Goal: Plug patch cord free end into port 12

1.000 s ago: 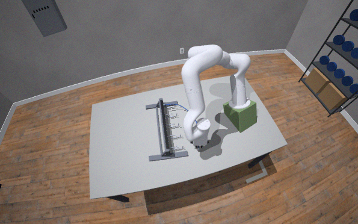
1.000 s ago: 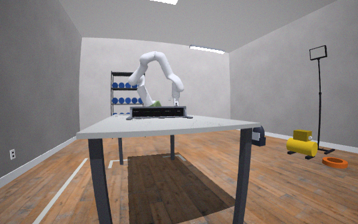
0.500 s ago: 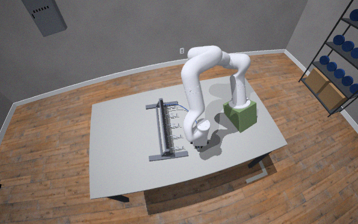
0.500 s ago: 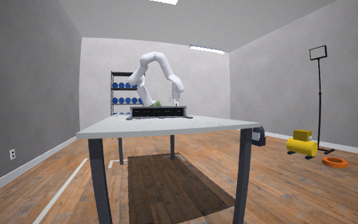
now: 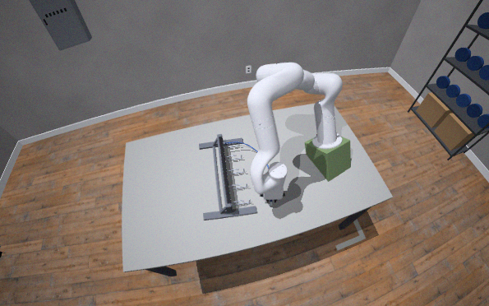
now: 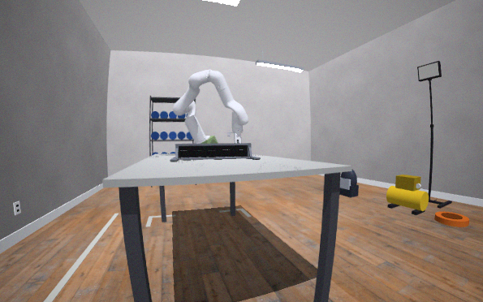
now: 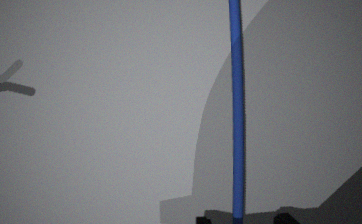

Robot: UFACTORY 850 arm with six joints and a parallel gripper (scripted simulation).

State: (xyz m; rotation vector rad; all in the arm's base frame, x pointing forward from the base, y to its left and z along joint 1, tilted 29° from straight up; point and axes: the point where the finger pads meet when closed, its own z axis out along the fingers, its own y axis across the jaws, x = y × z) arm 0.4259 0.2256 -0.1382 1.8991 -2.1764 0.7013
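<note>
My gripper is now 2 cm to the right of the plug and 2 cm above it.
</note>
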